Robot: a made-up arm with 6 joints. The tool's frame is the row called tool. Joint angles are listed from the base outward.
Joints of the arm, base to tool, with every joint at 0 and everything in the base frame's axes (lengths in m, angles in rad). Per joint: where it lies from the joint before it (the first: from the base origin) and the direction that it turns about. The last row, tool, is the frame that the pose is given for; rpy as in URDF.
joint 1: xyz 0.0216 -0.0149 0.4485 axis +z
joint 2: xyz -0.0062 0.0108 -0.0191 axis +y
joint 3: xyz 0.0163 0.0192 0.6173 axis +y
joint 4: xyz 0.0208 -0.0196 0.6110 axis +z
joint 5: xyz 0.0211 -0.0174 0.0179 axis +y
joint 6: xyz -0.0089 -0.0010 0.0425 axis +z
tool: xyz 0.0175 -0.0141 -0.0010 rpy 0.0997 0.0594 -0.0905
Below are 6 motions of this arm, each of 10 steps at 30 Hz.
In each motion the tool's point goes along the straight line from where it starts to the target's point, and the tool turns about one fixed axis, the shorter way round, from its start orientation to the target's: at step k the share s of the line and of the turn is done. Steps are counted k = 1, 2, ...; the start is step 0. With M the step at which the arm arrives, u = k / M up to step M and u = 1 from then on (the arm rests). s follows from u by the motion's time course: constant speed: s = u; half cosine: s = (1 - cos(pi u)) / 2; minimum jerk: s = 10 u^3 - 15 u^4 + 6 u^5.
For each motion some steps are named. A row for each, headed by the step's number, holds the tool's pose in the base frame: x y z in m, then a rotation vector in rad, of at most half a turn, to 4 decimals.
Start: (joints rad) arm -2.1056 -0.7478 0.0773 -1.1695 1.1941 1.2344
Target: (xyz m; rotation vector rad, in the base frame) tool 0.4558 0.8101 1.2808 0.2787 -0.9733 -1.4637
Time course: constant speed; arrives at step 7
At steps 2, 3, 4, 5, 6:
2: 0.3976 0.7170 1.3766 0.4815 -1.0683 -1.4887
3: 0.4092 0.7356 1.3575 0.4406 -1.0496 -1.4845
4: 0.4209 0.7542 1.3383 0.3998 -1.0308 -1.4799
5: 0.4325 0.7729 1.3191 0.3593 -1.0118 -1.4749
6: 0.4442 0.7915 1.3000 0.3189 -0.9926 -1.4695

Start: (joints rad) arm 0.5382 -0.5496 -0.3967 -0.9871 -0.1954 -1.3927
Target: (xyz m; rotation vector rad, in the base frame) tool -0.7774 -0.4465 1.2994 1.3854 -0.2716 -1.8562
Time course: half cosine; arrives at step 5
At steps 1, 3, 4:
1: -0.7227 -0.4606 1.3378 1.3462 -0.3129 -1.7735
3: -0.7565 -0.4519 1.3141 1.3705 -0.2876 -1.8246
4: -0.7716 -0.4480 1.3035 1.3813 -0.2761 -1.8475

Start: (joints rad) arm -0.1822 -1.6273 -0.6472 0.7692 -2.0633 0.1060
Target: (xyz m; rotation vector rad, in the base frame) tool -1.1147 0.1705 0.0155 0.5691 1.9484 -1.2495
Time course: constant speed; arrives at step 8
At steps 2, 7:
2: -1.0865 0.1637 0.0278 0.4188 1.8753 -1.1428
7: -1.1100 0.1694 0.0175 0.5436 1.9367 -1.2318

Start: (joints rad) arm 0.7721 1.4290 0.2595 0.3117 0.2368 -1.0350
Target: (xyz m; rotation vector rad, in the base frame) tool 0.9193 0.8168 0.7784 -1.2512 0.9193 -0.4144
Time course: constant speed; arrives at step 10
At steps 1, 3, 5, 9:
1: 0.9435 0.8503 0.4113 -1.3234 1.2921 -0.1088
3: 0.9381 0.8429 0.4929 -1.3109 1.2103 -0.1795
5: 0.9327 0.8354 0.5745 -1.2964 1.1279 -0.2486
9: 0.9220 0.8205 0.7376 -1.2612 0.9613 -0.3820

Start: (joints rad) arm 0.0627 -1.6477 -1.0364 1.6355 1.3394 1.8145
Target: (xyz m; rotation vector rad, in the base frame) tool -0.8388 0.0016 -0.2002 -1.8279 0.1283 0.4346
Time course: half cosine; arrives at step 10
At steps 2, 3, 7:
2: -0.8933 -0.0006 -0.1706 -1.7143 0.4864 0.4346
3: -0.8867 -0.0003 -0.1742 -1.7300 0.4433 0.4351
7: -0.8512 0.0011 -0.1935 -1.8050 0.2109 0.4354

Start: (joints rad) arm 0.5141 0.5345 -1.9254 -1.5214 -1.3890 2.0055
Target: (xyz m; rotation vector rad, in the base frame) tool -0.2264 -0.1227 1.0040 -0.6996 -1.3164 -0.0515
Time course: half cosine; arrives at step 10
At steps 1, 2, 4, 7, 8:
1: -0.2510 -0.1335 1.0863 -0.9181 -1.1720 -0.2282
2: -0.2492 -0.1327 1.0803 -0.9026 -1.1832 -0.2154
4: -0.2429 -0.1299 1.0592 -0.8474 -1.2216 -0.1702
7: -0.2316 -0.1250 1.0214 -0.7467 -1.2875 -0.0890
8: -0.2288 -0.1238 1.0121 -0.7215 -1.3031 -0.0689

